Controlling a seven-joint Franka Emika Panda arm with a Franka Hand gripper.
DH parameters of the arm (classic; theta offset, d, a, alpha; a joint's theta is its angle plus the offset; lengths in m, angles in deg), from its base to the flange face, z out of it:
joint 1: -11.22 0.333 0 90
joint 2: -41.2 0 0 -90
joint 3: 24.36 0.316 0.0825 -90
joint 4: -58.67 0 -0.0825 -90
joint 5: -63.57 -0.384 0 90
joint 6: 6.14 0 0.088 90
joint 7: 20.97 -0.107 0 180
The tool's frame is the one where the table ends.
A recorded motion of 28 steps. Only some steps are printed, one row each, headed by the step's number.
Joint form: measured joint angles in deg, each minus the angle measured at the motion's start. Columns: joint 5, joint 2, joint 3, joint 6, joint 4, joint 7, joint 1.
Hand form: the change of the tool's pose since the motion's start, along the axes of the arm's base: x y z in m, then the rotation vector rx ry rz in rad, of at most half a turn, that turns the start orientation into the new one. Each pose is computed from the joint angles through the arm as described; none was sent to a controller.
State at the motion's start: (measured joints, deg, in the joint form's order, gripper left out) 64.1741 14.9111 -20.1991 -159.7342 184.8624 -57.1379 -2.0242
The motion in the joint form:
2: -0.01 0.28 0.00 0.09 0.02 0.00 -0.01
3: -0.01 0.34 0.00 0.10 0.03 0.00 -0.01
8: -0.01 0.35 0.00 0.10 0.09 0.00 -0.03
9: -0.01 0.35 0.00 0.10 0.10 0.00 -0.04
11: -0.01 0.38 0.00 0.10 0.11 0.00 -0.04
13: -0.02 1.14 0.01 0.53 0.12 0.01 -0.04
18: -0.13 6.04 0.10 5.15 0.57 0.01 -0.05
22: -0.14 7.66 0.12 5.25 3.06 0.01 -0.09
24: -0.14 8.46 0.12 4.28 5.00 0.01 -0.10
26: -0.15 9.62 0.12 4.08 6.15 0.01 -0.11
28: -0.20 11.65 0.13 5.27 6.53 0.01 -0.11
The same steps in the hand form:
2: 0.0004 -0.0002 0.0024 -0.0007 -0.0029 -0.0003
3: 0.0005 -0.0002 0.0029 -0.0009 -0.0035 -0.0003
8: 0.0001 -0.0004 0.0027 -0.0008 -0.0027 -0.0006
9: 0.0000 -0.0004 0.0026 -0.0008 -0.0025 -0.0007
11: 0.0000 -0.0004 0.0029 -0.0009 -0.0028 -0.0007
13: 0.0012 -0.0007 0.0095 -0.0025 -0.0082 -0.0004
18: 0.0010 -0.0005 0.0468 -0.0068 -0.0043 0.0014
22: -0.0125 0.0017 0.0462 -0.0058 0.0127 0.0021
24: -0.0222 0.0034 0.0430 -0.0062 0.0158 0.0024
26: -0.0273 0.0041 0.0468 -0.0081 0.0125 0.0024
28: -0.0284 0.0041 0.0612 -0.0115 0.0050 0.0022

